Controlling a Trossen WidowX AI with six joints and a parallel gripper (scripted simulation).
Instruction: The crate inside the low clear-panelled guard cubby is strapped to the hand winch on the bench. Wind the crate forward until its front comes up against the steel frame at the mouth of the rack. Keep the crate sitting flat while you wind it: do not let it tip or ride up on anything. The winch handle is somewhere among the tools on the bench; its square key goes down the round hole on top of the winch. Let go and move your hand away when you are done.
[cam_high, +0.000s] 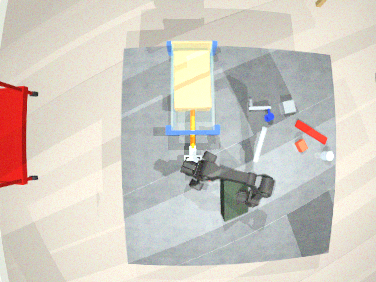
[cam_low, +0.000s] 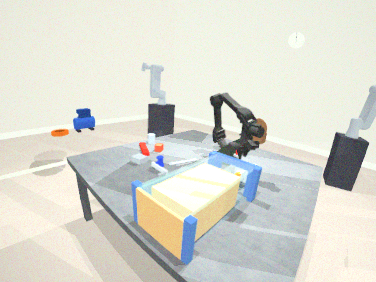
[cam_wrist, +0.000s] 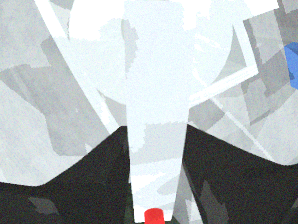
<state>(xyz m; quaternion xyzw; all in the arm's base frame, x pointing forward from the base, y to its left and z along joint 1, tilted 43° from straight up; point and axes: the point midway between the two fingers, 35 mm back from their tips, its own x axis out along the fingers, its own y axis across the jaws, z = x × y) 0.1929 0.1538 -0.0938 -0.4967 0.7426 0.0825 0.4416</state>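
The white winch lies 1 cm ahead of my gripper tip, 3 cm to the left of it and 6 cm below it. Round my gripper tip: blue frame 19 cm ahead, 2 cm to the left, 1 cm above; then white bar 7 cm ahead, 35 cm to the right, 9 cm below; then winch handle with red grip 1 cm behind, 1 cm to the right, 2 cm above.
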